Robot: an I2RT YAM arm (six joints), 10 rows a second.
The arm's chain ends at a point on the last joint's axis. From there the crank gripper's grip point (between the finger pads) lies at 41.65 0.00 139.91 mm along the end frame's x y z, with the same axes.
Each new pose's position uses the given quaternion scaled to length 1; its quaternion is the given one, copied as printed.
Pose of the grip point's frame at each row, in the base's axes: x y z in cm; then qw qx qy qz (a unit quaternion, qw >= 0):
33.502 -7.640 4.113 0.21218 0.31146 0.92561 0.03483
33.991 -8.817 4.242 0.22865 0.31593 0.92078 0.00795
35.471 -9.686 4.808 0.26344 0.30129 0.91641 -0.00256
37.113 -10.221 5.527 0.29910 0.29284 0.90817 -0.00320
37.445 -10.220 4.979 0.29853 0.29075 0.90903 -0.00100
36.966 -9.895 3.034 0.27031 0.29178 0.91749 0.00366
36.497 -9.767 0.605 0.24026 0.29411 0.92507 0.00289
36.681 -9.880 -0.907 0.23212 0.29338 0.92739 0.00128
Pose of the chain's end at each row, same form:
30.685 -9.156 18.356 0.21218 0.31146 0.92561 0.03483
30.927 -9.439 18.501 0.22865 0.31593 0.92078 0.00795
31.568 -9.694 18.874 0.26344 0.30129 0.91641 -0.00256
32.244 -9.896 19.285 0.29910 0.29284 0.90817 -0.00320
32.578 -9.965 18.739 0.29853 0.29075 0.90903 -0.00100
32.844 -10.020 17.037 0.27031 0.29178 0.91749 0.00366
33.218 -10.137 14.825 0.24026 0.29411 0.92507 0.00289
33.646 -10.277 13.366 0.23212 0.29338 0.92739 0.00128

